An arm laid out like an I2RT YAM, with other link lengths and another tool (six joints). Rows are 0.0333 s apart.
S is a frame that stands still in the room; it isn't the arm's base.
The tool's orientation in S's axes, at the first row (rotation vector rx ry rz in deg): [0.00, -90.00, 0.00]
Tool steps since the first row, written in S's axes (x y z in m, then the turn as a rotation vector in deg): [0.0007, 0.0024, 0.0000, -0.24, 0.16, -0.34]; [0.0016, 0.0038, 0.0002, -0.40, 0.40, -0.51]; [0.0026, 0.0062, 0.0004, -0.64, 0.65, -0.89]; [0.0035, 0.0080, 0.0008, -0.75, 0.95, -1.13]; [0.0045, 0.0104, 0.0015, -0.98, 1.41, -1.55]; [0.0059, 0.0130, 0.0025, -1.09, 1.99, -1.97]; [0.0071, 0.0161, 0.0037, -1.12, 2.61, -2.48]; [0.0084, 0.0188, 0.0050, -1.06, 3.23, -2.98]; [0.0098, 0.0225, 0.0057, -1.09, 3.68, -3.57]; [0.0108, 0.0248, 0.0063, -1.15, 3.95, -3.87]
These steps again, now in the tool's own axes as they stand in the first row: [0.0000, 0.0024, -0.0007, -0.34, 0.16, 0.24]; [0.0002, 0.0038, -0.0016, -0.51, 0.40, 0.40]; [0.0004, 0.0062, -0.0026, -0.89, 0.65, 0.64]; [0.0008, 0.0080, -0.0035, -1.13, 0.95, 0.75]; [0.0015, 0.0104, -0.0045, -1.55, 1.41, 0.98]; [0.0025, 0.0130, -0.0059, -1.97, 1.99, 1.09]; [0.0037, 0.0161, -0.0071, -2.48, 2.61, 1.12]; [0.0050, 0.0188, -0.0084, -2.98, 3.23, 1.06]; [0.0057, 0.0225, -0.0098, -3.57, 3.68, 1.09]; [0.0063, 0.0248, -0.0108, -3.87, 3.95, 1.15]
